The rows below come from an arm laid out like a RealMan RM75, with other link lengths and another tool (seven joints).
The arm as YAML. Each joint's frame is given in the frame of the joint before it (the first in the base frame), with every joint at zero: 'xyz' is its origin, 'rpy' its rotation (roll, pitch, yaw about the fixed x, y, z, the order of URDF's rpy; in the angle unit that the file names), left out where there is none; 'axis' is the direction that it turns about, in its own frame. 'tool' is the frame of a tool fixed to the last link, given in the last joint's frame.
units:
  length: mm
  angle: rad
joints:
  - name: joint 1
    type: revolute
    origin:
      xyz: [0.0, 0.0, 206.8]
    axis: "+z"
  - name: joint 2
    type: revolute
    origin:
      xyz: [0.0, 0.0, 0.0]
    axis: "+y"
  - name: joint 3
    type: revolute
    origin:
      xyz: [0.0, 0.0, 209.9]
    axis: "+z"
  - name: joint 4
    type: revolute
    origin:
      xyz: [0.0, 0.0, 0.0]
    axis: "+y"
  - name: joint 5
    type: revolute
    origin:
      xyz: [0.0, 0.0, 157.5]
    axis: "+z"
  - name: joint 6
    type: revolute
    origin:
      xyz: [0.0, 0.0, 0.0]
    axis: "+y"
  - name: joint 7
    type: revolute
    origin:
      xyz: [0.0, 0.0, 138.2]
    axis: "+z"
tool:
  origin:
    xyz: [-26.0, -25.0, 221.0]
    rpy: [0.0, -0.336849, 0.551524]
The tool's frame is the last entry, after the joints.
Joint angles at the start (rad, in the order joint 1, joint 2, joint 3, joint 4, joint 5, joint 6, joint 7):
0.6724 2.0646 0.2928 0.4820 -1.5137 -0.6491 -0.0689
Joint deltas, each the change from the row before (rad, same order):
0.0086 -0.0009 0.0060 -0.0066 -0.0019 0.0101 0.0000
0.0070 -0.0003 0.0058 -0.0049 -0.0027 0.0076 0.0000
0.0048 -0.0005 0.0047 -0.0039 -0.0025 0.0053 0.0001
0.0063 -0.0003 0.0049 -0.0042 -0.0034 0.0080 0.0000
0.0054 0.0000 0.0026 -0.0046 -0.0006 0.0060 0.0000
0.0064 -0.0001 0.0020 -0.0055 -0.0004 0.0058 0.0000
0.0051 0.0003 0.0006 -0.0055 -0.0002 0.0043 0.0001
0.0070 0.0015 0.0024 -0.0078 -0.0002 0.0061 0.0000
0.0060 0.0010 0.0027 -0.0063 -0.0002 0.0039 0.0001
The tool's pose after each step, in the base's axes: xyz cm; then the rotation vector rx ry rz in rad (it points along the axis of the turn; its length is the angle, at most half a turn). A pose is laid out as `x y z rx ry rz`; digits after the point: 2 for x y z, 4 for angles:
21.22 52.30 -15.85 -1.4084 1.2101 1.0549
21.15 52.50 -15.80 -1.4113 1.2067 1.0520
21.12 52.65 -15.73 -1.4130 1.2036 1.0498
21.06 52.80 -15.75 -1.4173 1.2009 1.0459
21.05 52.93 -15.73 -1.4198 1.1985 1.0422
21.02 53.09 -15.69 -1.4230 1.1945 1.0384
21.02 53.21 -15.66 -1.4261 1.1905 1.0348
21.00 53.37 -15.63 -1.4287 1.1864 1.0305
20.95 53.54 -15.56 -1.4299 1.1823 1.0285

